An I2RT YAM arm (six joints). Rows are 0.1 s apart.
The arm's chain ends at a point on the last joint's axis. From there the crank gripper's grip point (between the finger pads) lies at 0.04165 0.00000 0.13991 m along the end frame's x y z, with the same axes.
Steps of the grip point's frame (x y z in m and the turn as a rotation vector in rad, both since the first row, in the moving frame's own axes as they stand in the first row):
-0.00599 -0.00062 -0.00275 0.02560 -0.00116 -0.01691
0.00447 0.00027 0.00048 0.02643 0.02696 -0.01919
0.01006 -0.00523 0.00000 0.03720 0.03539 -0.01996
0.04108 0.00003 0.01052 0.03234 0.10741 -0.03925
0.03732 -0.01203 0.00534 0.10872 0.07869 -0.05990
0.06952 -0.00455 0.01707 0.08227 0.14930 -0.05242
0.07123 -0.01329 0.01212 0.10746 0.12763 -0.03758
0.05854 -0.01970 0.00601 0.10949 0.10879 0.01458
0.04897 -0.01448 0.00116 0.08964 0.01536 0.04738
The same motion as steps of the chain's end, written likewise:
-0.00579 0.00366 -0.00274 0.02560 -0.00116 -0.01691
0.00076 0.00479 0.00171 0.02643 0.02696 -0.01919
0.00520 0.00082 0.00167 0.03720 0.03539 -0.01996
0.02645 0.00640 0.01589 0.03234 0.10741 -0.03925
0.02701 0.00576 0.01000 0.10872 0.07869 -0.05990
0.04956 0.00936 0.02537 0.08227 0.14930 -0.05242
0.05411 0.00328 0.01944 0.10746 0.12763 -0.03758
0.04352 -0.00541 0.01215 0.10949 0.10879 0.01458
0.04658 -0.00401 0.00229 0.08964 0.01536 0.04738

